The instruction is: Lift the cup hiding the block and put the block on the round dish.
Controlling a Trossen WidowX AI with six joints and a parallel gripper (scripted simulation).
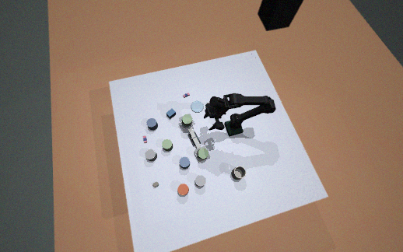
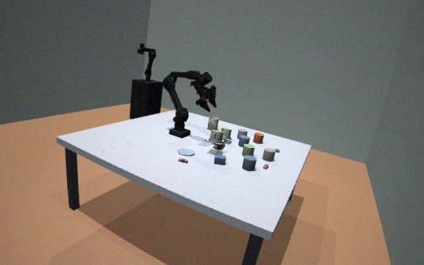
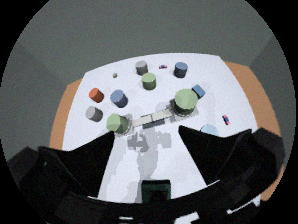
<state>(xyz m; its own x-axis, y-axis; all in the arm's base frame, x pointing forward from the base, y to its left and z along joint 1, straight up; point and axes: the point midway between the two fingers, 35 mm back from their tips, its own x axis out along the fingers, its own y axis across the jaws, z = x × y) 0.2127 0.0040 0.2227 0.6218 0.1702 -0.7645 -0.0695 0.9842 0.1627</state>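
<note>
Right now the grey block is 6 cm ahead of my gripper tip, 14 cm to the left of it and 19 cm below it. Also, from my gripper tip: beige cup: 14 cm behind, 33 cm to the left, 19 cm below; pale blue round dish: 1 cm behind, 24 cm to the right, 23 cm below; blue block: 20 cm ahead, 23 cm to the right, 21 cm below.
</note>
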